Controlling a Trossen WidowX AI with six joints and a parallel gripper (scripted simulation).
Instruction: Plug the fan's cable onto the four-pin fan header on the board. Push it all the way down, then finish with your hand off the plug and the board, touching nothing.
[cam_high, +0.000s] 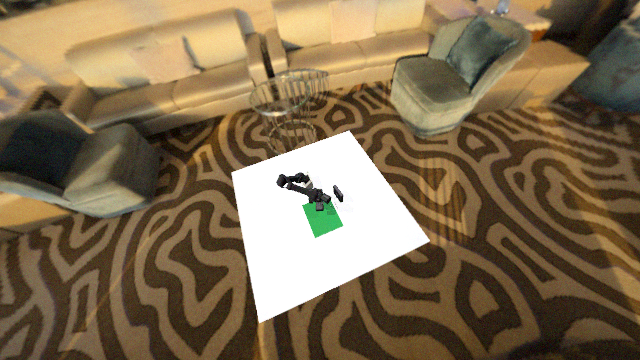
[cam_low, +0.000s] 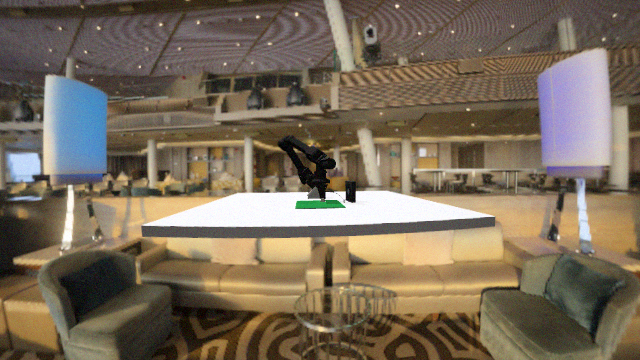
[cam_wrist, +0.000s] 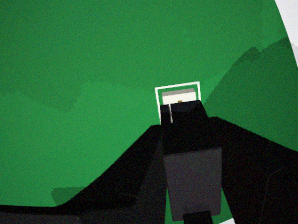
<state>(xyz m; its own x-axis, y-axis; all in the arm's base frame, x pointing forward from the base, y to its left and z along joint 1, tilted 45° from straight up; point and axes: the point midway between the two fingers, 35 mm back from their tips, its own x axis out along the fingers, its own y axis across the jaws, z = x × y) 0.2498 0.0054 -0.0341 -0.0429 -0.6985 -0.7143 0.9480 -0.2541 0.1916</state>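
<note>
My gripper tip is 10 mm to the right of the four-pin fan header and 30 mm above it. The rest, counted from my gripper tip: green board (80 mm ahead, 20 mm to the right, 40 mm below); then black fan plug (10 mm to the left, 10 mm above); then fan (20 mm behind, 160 mm to the left, 30 mm above).
</note>
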